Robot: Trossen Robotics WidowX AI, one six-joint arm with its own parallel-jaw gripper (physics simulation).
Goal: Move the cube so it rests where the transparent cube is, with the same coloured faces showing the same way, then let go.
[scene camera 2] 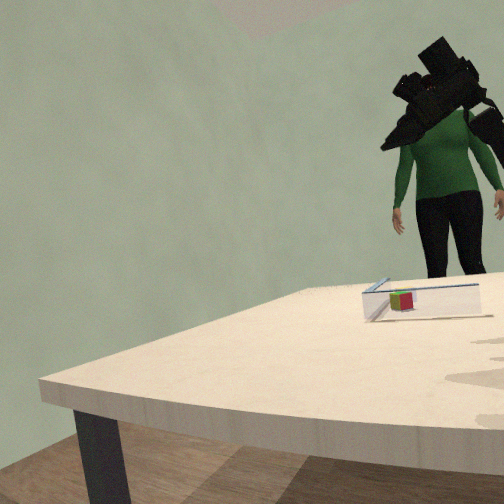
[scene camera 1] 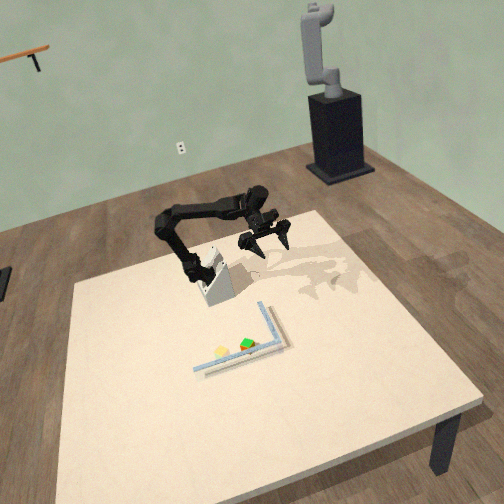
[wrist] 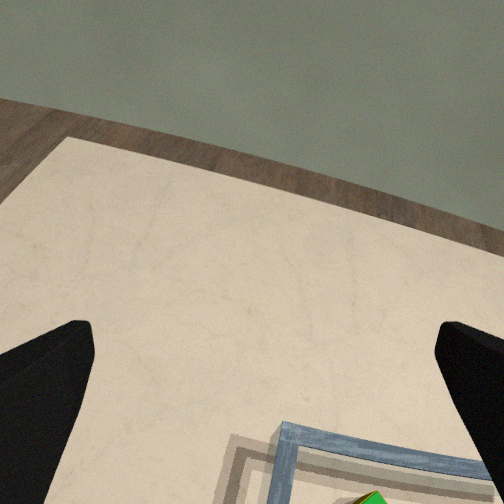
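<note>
The cube [scene camera 1: 246, 343] is small, with green, red and yellow faces, and lies on the table inside the corner of an L-shaped pale blue frame [scene camera 1: 262, 340]. In scene camera 2 the cube [scene camera 2: 401, 300] shows red and green faces. In the wrist view only its green tip [wrist: 372, 497] peeks in at the bottom edge. A faint yellowish transparent cube [scene camera 1: 221, 352] sits just left of it along the frame. My gripper [scene camera 1: 266, 243] is open and empty, held high above the table, well behind the cube.
The arm's white base block [scene camera 1: 216, 280] stands on the table behind the frame. A second grey arm on a black pedestal [scene camera 1: 337, 135] stands beyond the table. A person figure [scene camera 2: 446, 190] stands behind the table in scene camera 2.
</note>
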